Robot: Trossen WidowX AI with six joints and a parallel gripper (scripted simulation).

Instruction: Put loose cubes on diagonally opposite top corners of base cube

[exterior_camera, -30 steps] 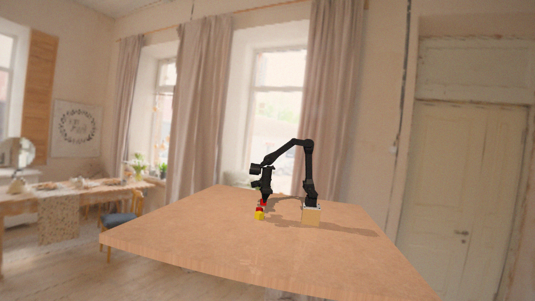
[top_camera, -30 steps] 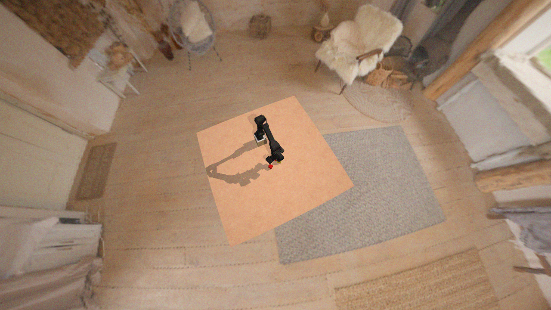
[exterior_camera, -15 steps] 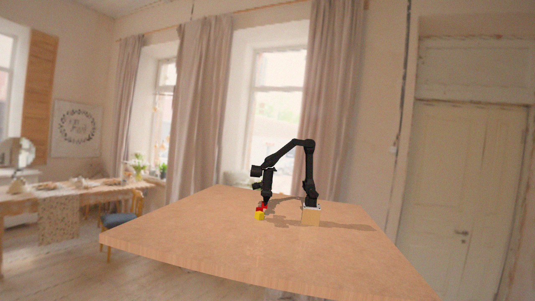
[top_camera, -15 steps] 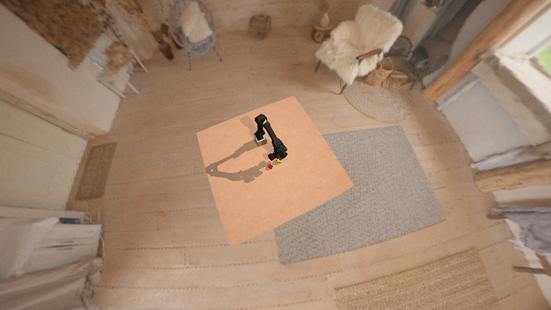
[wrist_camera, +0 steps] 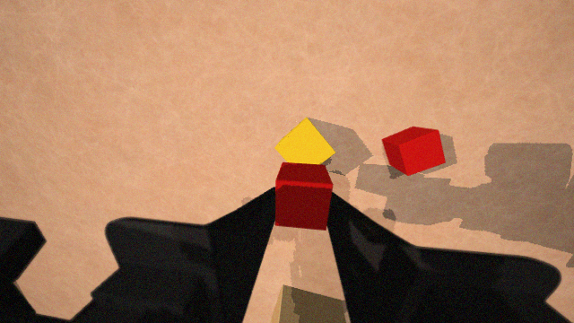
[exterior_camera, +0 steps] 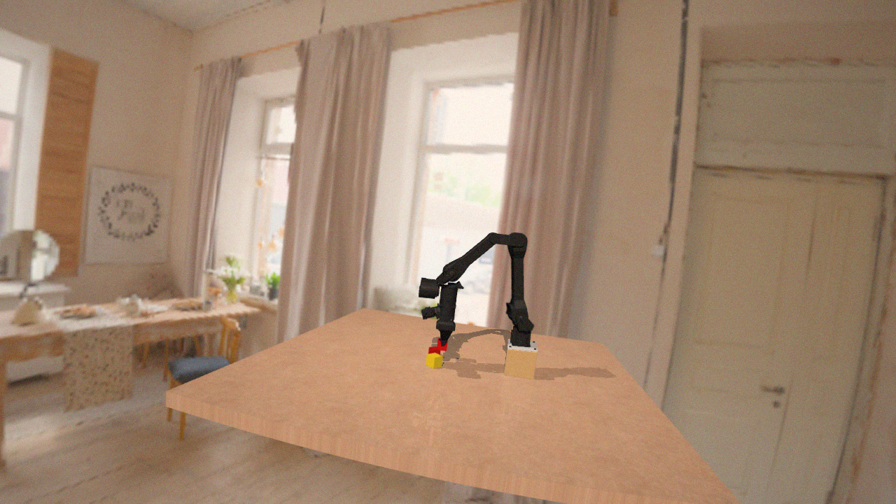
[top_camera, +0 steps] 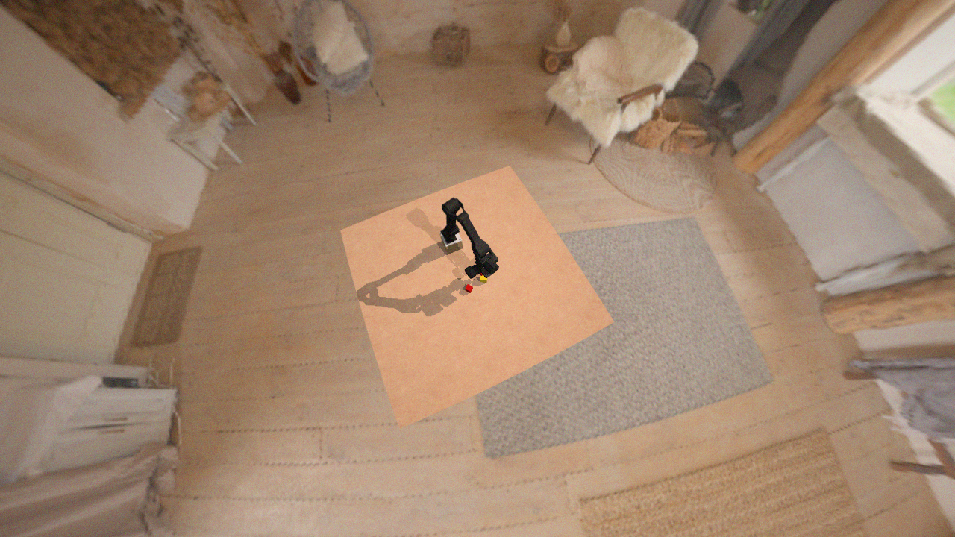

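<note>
Right now the yellow base cube is 2 cm ahead of my gripper tip and 6 cm below it.
</note>
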